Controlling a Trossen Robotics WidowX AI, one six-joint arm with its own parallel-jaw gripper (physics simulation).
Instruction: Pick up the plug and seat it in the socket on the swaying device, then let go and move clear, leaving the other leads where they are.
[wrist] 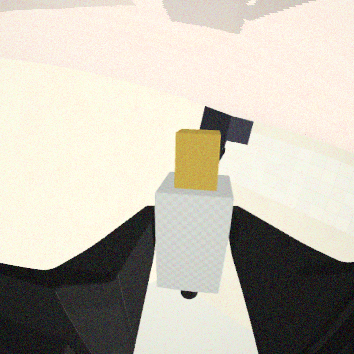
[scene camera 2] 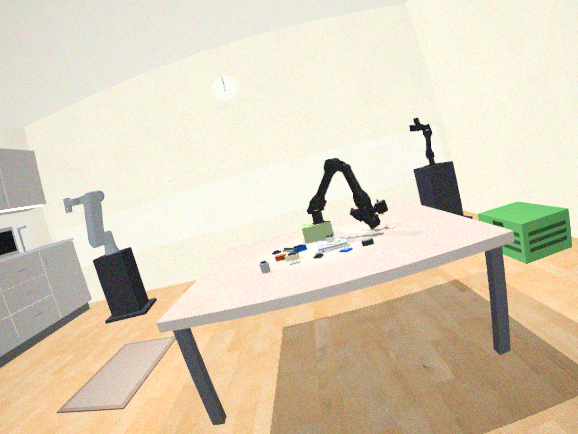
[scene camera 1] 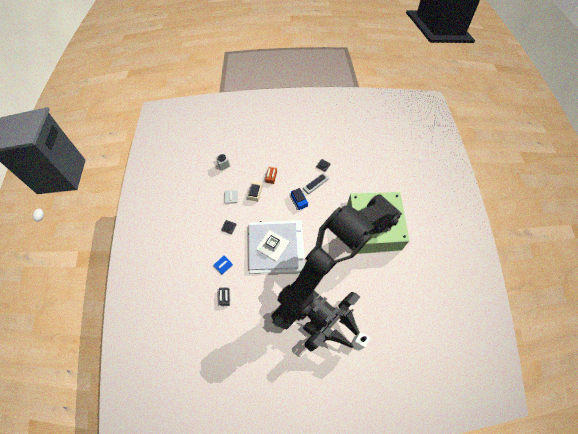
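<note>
The plug (scene camera 1: 362, 340) (wrist: 194, 240) has a pale grey-white body and a gold tip. My gripper (scene camera 1: 356, 341) (wrist: 192, 214) is shut on its body, above the table at the near right of scene view 1. In the wrist view the gold tip points away from the fingers, towards the top. The device (scene camera 1: 257, 262) (scene camera 2: 336, 246) is a flat grey-and-white unit left of the arm. On it is a tilted cream plate (scene camera 1: 276, 255) with a dark-rimmed square socket. The gripper is well apart from the socket. Whether the device is moving cannot be told.
A green box (scene camera 1: 404, 230) (scene camera 2: 317, 232) is under the arm's base. Around the device lie a blue piece (scene camera 1: 223, 265), a black piece (scene camera 1: 224, 296), an orange piece (scene camera 1: 271, 175), a blue-black piece (scene camera 1: 299, 198), a grey cylinder (scene camera 1: 223, 162) (scene camera 2: 264, 267) and a long grey piece (scene camera 1: 316, 183).
</note>
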